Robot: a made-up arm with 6 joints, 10 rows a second.
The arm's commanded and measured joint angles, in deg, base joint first. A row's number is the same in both.
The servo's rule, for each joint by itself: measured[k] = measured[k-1] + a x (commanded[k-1-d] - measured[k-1]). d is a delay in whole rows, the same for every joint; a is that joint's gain. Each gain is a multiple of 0.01, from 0.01 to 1. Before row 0 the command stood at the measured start. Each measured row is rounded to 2 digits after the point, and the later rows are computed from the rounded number. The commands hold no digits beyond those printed.
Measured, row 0:
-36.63, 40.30, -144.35, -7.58, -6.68, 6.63
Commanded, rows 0 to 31:
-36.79, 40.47, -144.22, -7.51, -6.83, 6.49
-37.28, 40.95, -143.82, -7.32, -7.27, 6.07
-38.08, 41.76, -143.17, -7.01, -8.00, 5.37
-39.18, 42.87, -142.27, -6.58, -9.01, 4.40
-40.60, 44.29, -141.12, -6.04, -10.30, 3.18
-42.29, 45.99, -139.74, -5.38, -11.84, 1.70
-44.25, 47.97, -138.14, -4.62, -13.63, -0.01
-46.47, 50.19, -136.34, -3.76, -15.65, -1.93
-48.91, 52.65, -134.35, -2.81, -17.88, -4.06
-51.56, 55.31, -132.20, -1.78, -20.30, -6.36
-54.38, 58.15, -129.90, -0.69, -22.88, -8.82
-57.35, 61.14, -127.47, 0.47, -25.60, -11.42
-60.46, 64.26, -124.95, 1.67, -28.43, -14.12
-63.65, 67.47, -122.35, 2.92, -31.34, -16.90
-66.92, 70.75, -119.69, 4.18, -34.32, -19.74
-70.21, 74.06, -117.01, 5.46, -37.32, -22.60
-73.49, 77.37, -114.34, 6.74, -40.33, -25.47
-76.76, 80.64, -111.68, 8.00, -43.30, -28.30
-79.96, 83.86, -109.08, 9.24, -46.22, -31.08
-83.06, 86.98, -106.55, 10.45, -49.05, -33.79
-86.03, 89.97, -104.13, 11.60, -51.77, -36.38
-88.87, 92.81, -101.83, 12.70, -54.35, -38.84
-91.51, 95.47, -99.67, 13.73, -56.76, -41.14
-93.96, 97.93, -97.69, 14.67, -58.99, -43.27
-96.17, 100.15, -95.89, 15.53, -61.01, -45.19
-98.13, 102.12, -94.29, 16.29, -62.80, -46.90
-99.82, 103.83, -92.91, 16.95, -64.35, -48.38
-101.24, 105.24, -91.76, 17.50, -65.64, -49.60
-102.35, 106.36, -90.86, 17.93, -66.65, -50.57
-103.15, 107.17, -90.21, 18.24, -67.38, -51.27
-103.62, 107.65, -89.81, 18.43, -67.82, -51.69
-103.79, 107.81, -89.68, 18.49, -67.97, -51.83
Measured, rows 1 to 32:
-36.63, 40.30, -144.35, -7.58, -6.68, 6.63
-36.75, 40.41, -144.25, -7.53, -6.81, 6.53
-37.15, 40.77, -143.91, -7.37, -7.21, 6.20
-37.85, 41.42, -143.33, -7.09, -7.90, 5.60
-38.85, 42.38, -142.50, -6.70, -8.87, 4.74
-40.16, 43.64, -141.42, -6.19, -10.11, 3.62
-41.76, 45.19, -140.11, -5.57, -11.62, 2.24
-43.63, 47.02, -138.57, -4.84, -13.37, 0.62
-45.76, 49.11, -136.83, -4.01, -15.35, -1.22
-48.12, 51.45, -134.90, -3.09, -17.55, -3.26
-50.70, 54.00, -132.79, -2.08, -19.94, -5.49
-53.46, 56.74, -130.54, -1.01, -22.50, -7.89
-56.38, 59.64, -128.15, 0.13, -25.20, -10.43
-59.44, 62.69, -125.65, 1.32, -28.01, -13.09
-62.60, 65.84, -123.08, 2.55, -30.91, -15.83
-65.84, 69.08, -120.44, 3.81, -33.88, -18.65
-69.12, 72.37, -117.76, 5.08, -36.87, -21.49
-72.40, 75.67, -115.09, 6.36, -39.88, -24.36
-75.67, 78.95, -112.43, 7.62, -42.86, -27.20
-78.89, 82.19, -109.82, 8.87, -45.78, -29.99
-82.02, 85.35, -107.27, 10.09, -48.62, -32.73
-85.03, 88.40, -104.82, 11.25, -51.36, -35.36
-87.91, 91.31, -102.49, 12.37, -53.96, -37.87
-90.61, 94.06, -100.29, 13.42, -56.40, -40.22
-93.12, 96.61, -98.26, 14.38, -58.65, -42.42
-95.41, 98.95, -96.41, 15.27, -60.70, -44.41
-97.45, 101.04, -94.76, 16.06, -62.53, -46.20
-99.23, 102.88, -93.32, 16.75, -64.11, -47.77
-100.74, 104.44, -92.10, 17.33, -65.44, -49.09
-101.95, 105.71, -91.13, 17.79, -66.49, -50.16
-102.85, 106.67, -90.41, 18.14, -67.26, -50.96
-103.43, 107.32, -89.94, 18.36, -67.75, -51.49
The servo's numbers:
d 1
a 0.75 0.66 0.78 0.77 0.87 0.72

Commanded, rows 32 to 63:
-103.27, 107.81, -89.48, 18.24, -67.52, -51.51
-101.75, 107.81, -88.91, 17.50, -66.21, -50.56
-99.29, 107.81, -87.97, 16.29, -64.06, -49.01
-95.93, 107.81, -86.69, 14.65, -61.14, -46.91
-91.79, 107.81, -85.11, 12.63, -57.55, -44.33
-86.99, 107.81, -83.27, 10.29, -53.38, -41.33
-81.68, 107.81, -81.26, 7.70, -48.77, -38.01
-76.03, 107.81, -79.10, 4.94, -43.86, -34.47
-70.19, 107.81, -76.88, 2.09, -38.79, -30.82
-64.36, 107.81, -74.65, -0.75, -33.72, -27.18
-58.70, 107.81, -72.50, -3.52, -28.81, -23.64
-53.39, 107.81, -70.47, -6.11, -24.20, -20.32
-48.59, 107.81, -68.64, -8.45, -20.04, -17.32
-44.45, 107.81, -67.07, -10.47, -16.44, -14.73
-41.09, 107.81, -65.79, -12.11, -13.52, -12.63
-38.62, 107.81, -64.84, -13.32, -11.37, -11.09
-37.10, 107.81, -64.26, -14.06, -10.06, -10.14
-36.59, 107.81, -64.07, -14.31, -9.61, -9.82
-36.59, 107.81, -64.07, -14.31, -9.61, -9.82
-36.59, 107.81, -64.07, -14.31, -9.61, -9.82
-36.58, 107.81, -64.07, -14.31, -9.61, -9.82
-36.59, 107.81, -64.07, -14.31, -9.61, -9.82
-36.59, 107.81, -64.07, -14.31, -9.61, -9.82
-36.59, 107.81, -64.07, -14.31, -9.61, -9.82
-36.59, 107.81, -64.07, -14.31, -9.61, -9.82
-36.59, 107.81, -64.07, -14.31, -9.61, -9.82
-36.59, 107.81, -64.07, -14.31, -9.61, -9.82
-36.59, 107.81, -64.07, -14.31, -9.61, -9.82
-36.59, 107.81, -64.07, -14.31, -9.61, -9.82
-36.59, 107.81, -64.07, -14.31, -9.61, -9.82
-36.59, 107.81, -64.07, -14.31, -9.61, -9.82
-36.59, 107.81, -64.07, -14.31, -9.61, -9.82
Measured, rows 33 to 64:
-103.70, 107.64, -89.74, 18.46, -67.94, -51.73
-103.38, 107.75, -89.54, 18.29, -67.57, -51.57
-102.16, 107.79, -89.05, 17.68, -66.39, -50.84
-100.01, 107.80, -88.21, 16.61, -64.36, -49.52
-96.95, 107.81, -87.02, 15.10, -61.56, -47.64
-93.08, 107.81, -85.53, 13.20, -58.07, -45.26
-88.51, 107.81, -83.77, 10.96, -53.99, -42.43
-83.39, 107.81, -81.81, 8.45, -49.45, -39.25
-77.87, 107.81, -79.70, 5.75, -44.59, -35.81
-72.11, 107.81, -77.50, 2.93, -39.54, -32.22
-66.30, 107.81, -75.28, 0.10, -34.48, -28.59
-60.60, 107.81, -73.11, -2.69, -29.55, -25.03
-55.19, 107.81, -71.05, -5.32, -24.90, -21.64
-50.24, 107.81, -69.17, -7.73, -20.67, -18.53
-45.90, 107.81, -67.53, -9.84, -16.99, -15.79
-42.29, 107.81, -66.17, -11.59, -13.97, -13.51
-39.54, 107.81, -65.13, -12.92, -11.71, -11.77
-37.71, 107.81, -64.45, -13.80, -10.27, -10.60
-36.87, 107.81, -64.15, -14.19, -9.70, -10.04
-36.66, 107.81, -64.09, -14.28, -9.62, -9.88
-36.61, 107.81, -64.07, -14.30, -9.61, -9.84
-36.59, 107.81, -64.07, -14.31, -9.61, -9.83
-36.59, 107.81, -64.07, -14.31, -9.61, -9.82
-36.59, 107.81, -64.07, -14.31, -9.61, -9.82
-36.59, 107.81, -64.07, -14.31, -9.61, -9.82
-36.59, 107.81, -64.07, -14.31, -9.61, -9.82
-36.59, 107.81, -64.07, -14.31, -9.61, -9.82
-36.59, 107.81, -64.07, -14.31, -9.61, -9.82
-36.59, 107.81, -64.07, -14.31, -9.61, -9.82
-36.59, 107.81, -64.07, -14.31, -9.61, -9.82
-36.59, 107.81, -64.07, -14.31, -9.61, -9.82
-36.59, 107.81, -64.07, -14.31, -9.61, -9.82

